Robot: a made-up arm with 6 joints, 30 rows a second.
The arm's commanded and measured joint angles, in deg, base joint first. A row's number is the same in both.
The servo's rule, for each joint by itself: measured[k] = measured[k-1] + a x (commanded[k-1-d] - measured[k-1]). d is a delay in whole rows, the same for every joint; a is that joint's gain. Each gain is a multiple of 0.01, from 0.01 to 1. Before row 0 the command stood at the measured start. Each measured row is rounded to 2 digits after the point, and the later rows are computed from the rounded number. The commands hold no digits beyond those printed.
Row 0, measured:
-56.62, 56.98, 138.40, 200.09, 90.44, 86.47
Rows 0 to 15, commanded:
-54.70, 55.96, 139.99, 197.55, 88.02, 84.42
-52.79, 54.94, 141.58, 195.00, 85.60, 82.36
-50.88, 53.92, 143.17, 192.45, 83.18, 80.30
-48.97, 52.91, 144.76, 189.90, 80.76, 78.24
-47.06, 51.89, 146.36, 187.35, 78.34, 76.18
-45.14, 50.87, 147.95, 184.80, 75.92, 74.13
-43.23, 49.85, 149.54, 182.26, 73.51, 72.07
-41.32, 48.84, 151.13, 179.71, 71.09, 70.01
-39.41, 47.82, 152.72, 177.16, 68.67, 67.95
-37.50, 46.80, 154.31, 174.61, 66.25, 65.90
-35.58, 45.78, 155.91, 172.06, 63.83, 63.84
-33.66, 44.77, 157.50, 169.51, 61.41, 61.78
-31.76, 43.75, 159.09, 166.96, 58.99, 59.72
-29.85, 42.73, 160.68, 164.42, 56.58, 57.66
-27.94, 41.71, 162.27, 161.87, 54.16, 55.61
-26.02, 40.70, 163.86, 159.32, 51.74, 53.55
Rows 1 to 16, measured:
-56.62, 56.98, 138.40, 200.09, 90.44, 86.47
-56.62, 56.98, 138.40, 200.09, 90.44, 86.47
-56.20, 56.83, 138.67, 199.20, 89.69, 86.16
-55.45, 56.55, 139.16, 197.73, 88.42, 85.59
-54.44, 56.16, 139.84, 195.88, 86.80, 84.80
-53.24, 55.67, 140.68, 193.79, 84.93, 83.82
-51.88, 55.10, 141.65, 191.54, 82.89, 82.67
-50.40, 54.47, 142.72, 189.18, 80.73, 81.39
-48.82, 53.78, 143.88, 186.76, 78.49, 79.99
-47.17, 53.04, 145.11, 184.29, 76.20, 78.49
-45.46, 52.26, 146.40, 181.79, 73.87, 76.91
-43.71, 51.44, 147.74, 179.28, 71.51, 75.26
-41.92, 50.59, 149.13, 176.75, 69.13, 73.55
-40.10, 49.72, 150.55, 174.22, 66.74, 71.78
-38.27, 48.82, 152.00, 171.68, 64.34, 69.97
-36.42, 47.91, 153.48, 169.14, 61.93, 68.12
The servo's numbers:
d 2
a 0.22 0.15 0.17 0.35 0.31 0.15

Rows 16 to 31, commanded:
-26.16, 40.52, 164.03, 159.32, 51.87, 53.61
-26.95, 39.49, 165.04, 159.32, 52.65, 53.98
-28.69, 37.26, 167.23, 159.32, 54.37, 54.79
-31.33, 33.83, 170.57, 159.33, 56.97, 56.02
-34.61, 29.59, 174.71, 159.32, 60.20, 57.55
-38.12, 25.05, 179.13, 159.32, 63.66, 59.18
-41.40, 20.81, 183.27, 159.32, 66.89, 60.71
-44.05, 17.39, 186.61, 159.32, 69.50, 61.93
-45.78, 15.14, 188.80, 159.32, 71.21, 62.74
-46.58, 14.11, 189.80, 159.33, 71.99, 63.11
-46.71, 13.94, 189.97, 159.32, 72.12, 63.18
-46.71, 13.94, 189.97, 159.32, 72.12, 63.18
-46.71, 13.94, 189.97, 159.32, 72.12, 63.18
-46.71, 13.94, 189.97, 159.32, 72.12, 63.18
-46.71, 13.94, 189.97, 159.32, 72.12, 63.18
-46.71, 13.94, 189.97, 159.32, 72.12, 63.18
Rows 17 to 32, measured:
-34.55, 46.98, 154.97, 166.60, 59.52, 66.24
-32.67, 46.04, 156.48, 164.05, 57.11, 64.34
-31.24, 45.21, 157.76, 162.39, 55.49, 62.73
-30.30, 44.35, 159.00, 161.32, 54.61, 61.42
-29.95, 43.29, 160.40, 160.62, 54.54, 60.43
-30.25, 41.87, 162.13, 160.17, 55.29, 59.77
-31.21, 40.03, 164.27, 159.87, 56.81, 59.44
-32.73, 37.78, 166.80, 159.68, 58.93, 59.40
-34.64, 35.23, 169.60, 159.55, 61.40, 59.60
-36.71, 32.55, 172.49, 159.47, 63.91, 59.95
-38.71, 29.94, 175.26, 159.42, 66.17, 60.37
-40.44, 27.57, 177.73, 159.39, 67.97, 60.78
-41.82, 25.53, 179.81, 159.37, 69.26, 61.14
-42.90, 23.79, 181.54, 159.35, 70.15, 61.45
-43.74, 22.31, 182.97, 159.34, 70.76, 61.71
-44.39, 21.05, 184.16, 159.33, 71.18, 61.93

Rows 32 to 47, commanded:
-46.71, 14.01, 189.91, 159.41, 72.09, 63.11
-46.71, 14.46, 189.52, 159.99, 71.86, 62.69
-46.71, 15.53, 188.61, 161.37, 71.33, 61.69
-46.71, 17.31, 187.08, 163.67, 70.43, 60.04
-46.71, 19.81, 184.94, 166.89, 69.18, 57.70
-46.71, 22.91, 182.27, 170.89, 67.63, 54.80
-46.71, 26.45, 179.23, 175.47, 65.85, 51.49
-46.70, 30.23, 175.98, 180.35, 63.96, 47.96
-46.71, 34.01, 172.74, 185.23, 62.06, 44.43
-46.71, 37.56, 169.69, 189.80, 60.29, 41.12
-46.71, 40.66, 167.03, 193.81, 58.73, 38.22
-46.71, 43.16, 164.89, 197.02, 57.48, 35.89
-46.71, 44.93, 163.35, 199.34, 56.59, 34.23
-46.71, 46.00, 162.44, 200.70, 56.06, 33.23
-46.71, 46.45, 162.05, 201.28, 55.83, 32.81
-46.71, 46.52, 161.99, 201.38, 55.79, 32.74
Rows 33 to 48, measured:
-44.90, 19.98, 185.15, 159.33, 71.47, 62.12
-45.30, 19.07, 185.97, 159.33, 71.67, 62.28
-45.61, 18.31, 186.64, 159.36, 71.80, 62.40
-45.85, 17.73, 187.13, 159.58, 71.82, 62.44
-46.04, 17.40, 187.38, 160.21, 71.67, 62.33
-46.19, 17.39, 187.33, 161.42, 71.29, 61.99
-46.30, 17.75, 186.92, 163.33, 70.64, 61.35
-46.39, 18.52, 186.13, 165.98, 69.71, 60.37
-46.46, 19.71, 184.96, 169.30, 68.51, 59.04
-46.51, 21.29, 183.43, 173.17, 67.10, 57.38
-46.55, 23.20, 181.61, 177.39, 65.54, 55.44
-46.59, 25.35, 179.58, 181.73, 63.91, 53.29
-46.62, 27.65, 177.45, 185.96, 62.30, 51.03
-46.64, 29.98, 175.31, 189.83, 60.81, 48.76
-46.66, 32.22, 173.28, 193.16, 59.50, 46.58
-46.67, 34.29, 171.44, 195.80, 58.43, 44.58

